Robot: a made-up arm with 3 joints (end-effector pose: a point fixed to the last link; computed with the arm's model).
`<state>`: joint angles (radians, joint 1 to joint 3).
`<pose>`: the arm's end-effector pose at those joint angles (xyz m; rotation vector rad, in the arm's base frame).
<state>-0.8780 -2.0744 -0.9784</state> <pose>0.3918 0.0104 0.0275 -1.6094 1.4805 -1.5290</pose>
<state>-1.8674 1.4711 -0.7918</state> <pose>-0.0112 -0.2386 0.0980 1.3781 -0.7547 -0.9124</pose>
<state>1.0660 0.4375 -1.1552</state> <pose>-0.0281 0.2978 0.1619 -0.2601 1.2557 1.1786</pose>
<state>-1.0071 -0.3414 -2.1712</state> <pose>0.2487 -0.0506 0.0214 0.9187 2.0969 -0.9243</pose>
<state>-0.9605 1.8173 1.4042</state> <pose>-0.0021 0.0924 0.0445 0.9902 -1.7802 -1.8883</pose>
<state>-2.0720 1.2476 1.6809</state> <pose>0.1302 0.0363 0.1198 0.9516 1.9038 2.0347</pose>
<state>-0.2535 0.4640 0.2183</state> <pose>0.1169 0.0680 0.3037 0.4329 -0.2721 -0.2986</pose>
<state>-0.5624 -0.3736 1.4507</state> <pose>0.0708 0.2637 0.2253 -0.6895 -1.2889 -0.1879</pose>
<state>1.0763 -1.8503 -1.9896</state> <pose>-0.0480 0.2524 0.0964 -1.4509 0.4827 -0.9345</pose>
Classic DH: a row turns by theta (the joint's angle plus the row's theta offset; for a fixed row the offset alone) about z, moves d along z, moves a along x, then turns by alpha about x. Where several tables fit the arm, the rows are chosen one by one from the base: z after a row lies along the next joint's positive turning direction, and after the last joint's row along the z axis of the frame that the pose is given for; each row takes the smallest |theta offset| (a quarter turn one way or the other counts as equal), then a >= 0, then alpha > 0; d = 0 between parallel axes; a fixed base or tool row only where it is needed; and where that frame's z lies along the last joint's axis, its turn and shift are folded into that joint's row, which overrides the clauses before.
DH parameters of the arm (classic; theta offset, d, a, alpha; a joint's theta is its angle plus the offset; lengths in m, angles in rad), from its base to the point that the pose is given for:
joint 1: 1.5708 0.0836 0.2056 1.5708
joint 2: 1.5708 0.0742 0.0744 -1.5708
joint 3: -1.5708 0.0003 0.0586 -1.5708
tool (fixed): 0 0.1631 0 0

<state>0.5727 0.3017 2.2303</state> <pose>-0.1841 0.1183 0.1033 0.7750 -2.0545 -0.0162</pose>
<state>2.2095 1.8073 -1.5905</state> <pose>-0.2961 0.0743 0.0804 0.3904 -1.8254 -1.6909</pose>
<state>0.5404 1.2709 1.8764</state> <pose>-0.1507 0.0588 0.1073 1.1923 -1.2399 -0.7794</pose>
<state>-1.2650 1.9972 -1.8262</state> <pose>0.2820 -0.1388 0.0930 1.5110 0.0946 0.7714</pose>
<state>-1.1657 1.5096 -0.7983</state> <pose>0.1462 -0.1897 0.0922 1.5171 -0.2468 -0.3268</pose>
